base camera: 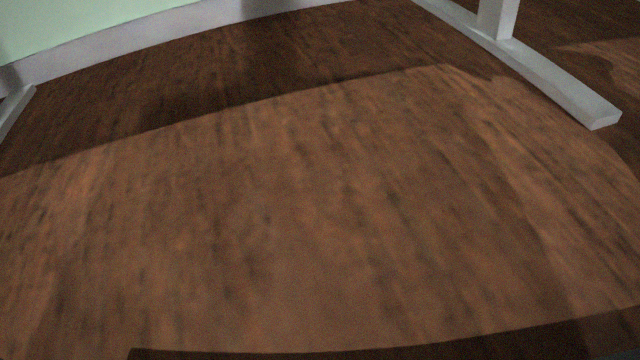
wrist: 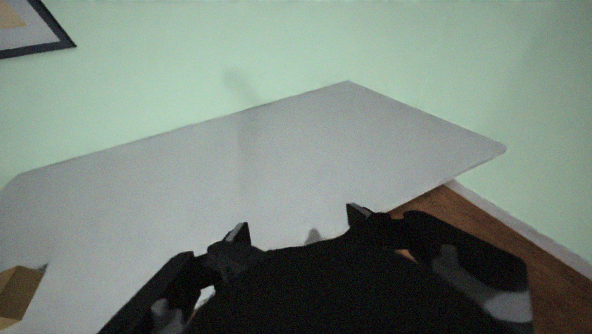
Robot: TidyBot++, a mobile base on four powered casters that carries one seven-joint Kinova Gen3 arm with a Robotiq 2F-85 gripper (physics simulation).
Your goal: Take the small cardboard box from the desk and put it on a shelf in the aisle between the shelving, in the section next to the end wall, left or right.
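Frame: origin at the arm's base, x right, y back, z down, level; metres.
Seen in the pictures: gripper, between the fingertips: (wrist: 298, 223).
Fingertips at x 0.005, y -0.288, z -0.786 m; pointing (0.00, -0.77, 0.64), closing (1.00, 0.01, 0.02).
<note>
A point is followed by its place in that frame.
My gripper (wrist: 298, 223) {y -0.288, x 0.005, z -0.786 m} is open and empty in the wrist view, its two dark fingers spread wide above the near edge of the white desk top (wrist: 323, 144) {y -0.703, x 0.138, z -0.553 m}. The desk top fills the middle of that view and runs to a corner at the right. No cardboard box shows on the part of the desk that I see, nor in the base camera view. The gripper does not show in the base camera view.
A pale green wall (wrist: 178, 54) {y -1.107, x -0.340, z -0.822 m} (base camera: 61, 20) {y -0.996, x -0.731, z 0.245 m} stands behind the desk, with a white skirting board (base camera: 150, 30) {y -1.048, x -0.499, z 0.350 m} (wrist: 486, 204) {y -0.798, x 1.379, z 0.335 m}. The desk's white foot and leg (base camera: 550, 81) stand on the brown wooden floor (base camera: 318, 223) {y -0.372, x -0.028, z 0.396 m} at the upper right.
</note>
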